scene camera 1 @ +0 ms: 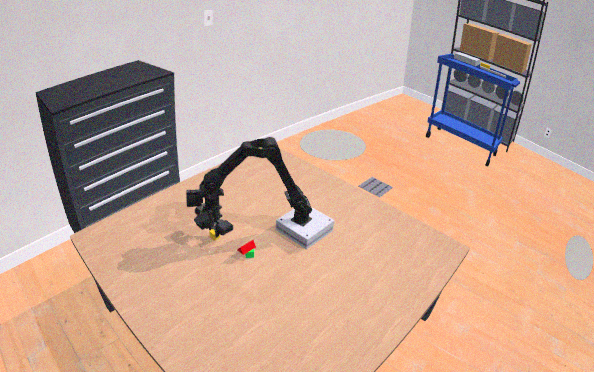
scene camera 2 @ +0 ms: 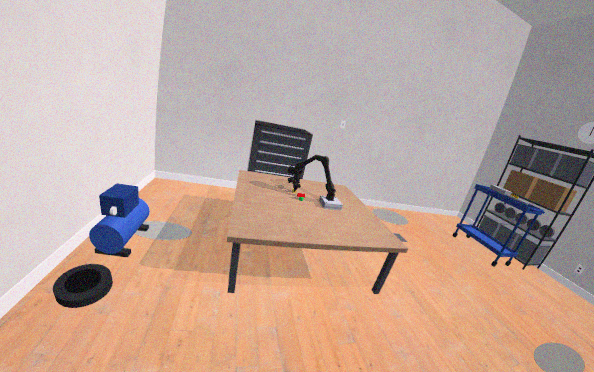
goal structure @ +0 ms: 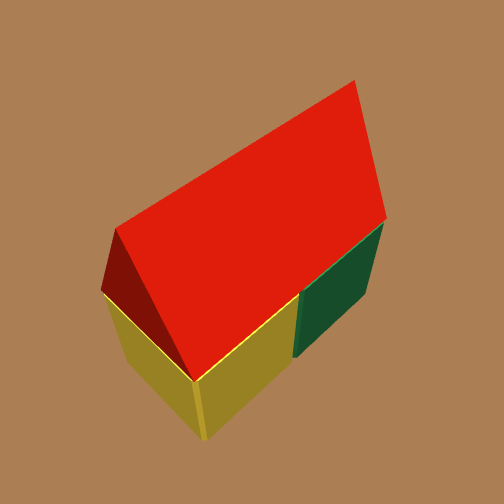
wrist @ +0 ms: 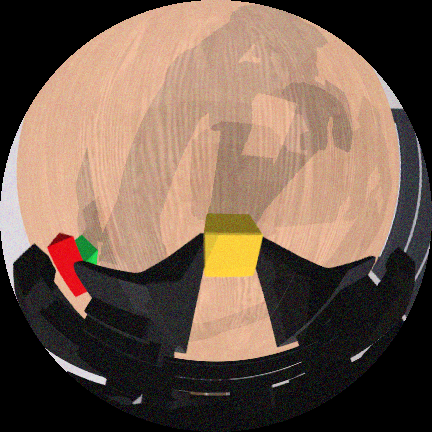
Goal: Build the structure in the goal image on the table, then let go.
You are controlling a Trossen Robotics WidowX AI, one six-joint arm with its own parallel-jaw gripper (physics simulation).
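Seen in the pictures: gripper, fingertip midpoint: point(scene camera 1: 214, 234) point(scene camera 2: 294, 190) point(wrist: 228, 239); arm's base at its link origin: point(scene camera 1: 301, 219) point(scene camera 2: 329, 199).
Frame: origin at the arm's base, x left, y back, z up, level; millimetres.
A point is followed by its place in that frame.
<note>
My gripper point(scene camera 1: 215, 231) @[x -236, y -270, z -40 mm] point(scene camera 2: 295, 189) @[x -236, y -270, z -40 mm] point(wrist: 228, 239) @[x -236, y -270, z -40 mm] points down and is shut on a yellow cube point(scene camera 1: 214, 235) @[x -222, y -284, z -27 mm] point(scene camera 2: 294, 191) point(wrist: 232, 255) @[x -237, y -271, z -21 mm], one fingertip on each side. The cube is at or close to the table top; I cannot tell whether it touches. A longer red block point(scene camera 1: 247, 247) @[x -62, y -266, z -7 mm] point(scene camera 2: 301, 195) @[x -60, y -261, z -10 mm] point(wrist: 66, 262) @[x -80, y -269, z -7 mm] sits on a small green block point(scene camera 1: 250, 255) @[x -49, y -265, z -41 mm] point(scene camera 2: 301, 199) @[x -45, y -258, z -42 mm] point(wrist: 90, 248) @[x -79, y -261, z -49 mm], and looks slanted in scene camera 1. The pair stands apart from the cube, toward the arm's base. In the wrist view the left finger partly covers the red block.
The arm's pale base point(scene camera 1: 305, 229) @[x 48, y -41, z -1 mm] point(scene camera 2: 331, 202) @[x 70, y -17, z 0 mm] stands on the wooden table point(scene camera 1: 300, 310) @[x 253, y -365, z -56 mm] point(scene camera 2: 280, 225) @[x 390, y -561, z -56 mm], near the red and green blocks. A dark drawer cabinet point(scene camera 1: 115, 145) point(scene camera 2: 280, 147) stands beyond the table edge. A blue cart point(scene camera 1: 472, 131) and a shelf rack stand far off on the floor.
</note>
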